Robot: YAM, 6 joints.
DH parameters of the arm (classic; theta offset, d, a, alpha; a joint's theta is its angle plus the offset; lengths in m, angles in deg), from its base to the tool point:
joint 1: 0 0.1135 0.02 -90
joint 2: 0 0 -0.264 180
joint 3: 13.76 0 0.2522 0
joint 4: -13.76 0 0.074 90
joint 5: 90 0 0 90
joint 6: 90 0.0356 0 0
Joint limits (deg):
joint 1: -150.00..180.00
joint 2: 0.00..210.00
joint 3: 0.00..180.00
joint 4: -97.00..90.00
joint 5: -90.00..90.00
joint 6: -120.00..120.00
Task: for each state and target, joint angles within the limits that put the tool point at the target. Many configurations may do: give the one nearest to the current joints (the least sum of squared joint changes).
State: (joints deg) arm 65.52 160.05 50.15 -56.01 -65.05 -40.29
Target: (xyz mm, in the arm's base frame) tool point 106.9 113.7 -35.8
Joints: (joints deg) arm 35.12 152.36 45.72 -60.68 -62.25 -40.29
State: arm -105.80 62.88 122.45 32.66 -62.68 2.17
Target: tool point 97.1 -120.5 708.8
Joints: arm -60.23 94.26 148.62 24.54 -43.42 2.17
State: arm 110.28 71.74 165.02 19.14 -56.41 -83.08
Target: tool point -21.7 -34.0 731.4
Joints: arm 85.20 84.27 164.87 14.98 -31.83 -83.08
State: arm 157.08 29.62 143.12 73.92 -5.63 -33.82
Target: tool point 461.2 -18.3 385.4
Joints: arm 178.11 18.63 124.92 90.00 -4.90 -33.82
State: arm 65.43 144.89 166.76 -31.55 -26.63 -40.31
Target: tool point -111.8 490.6 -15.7
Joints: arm 100.88 163.58 126.80 -54.55 -28.85 -40.31
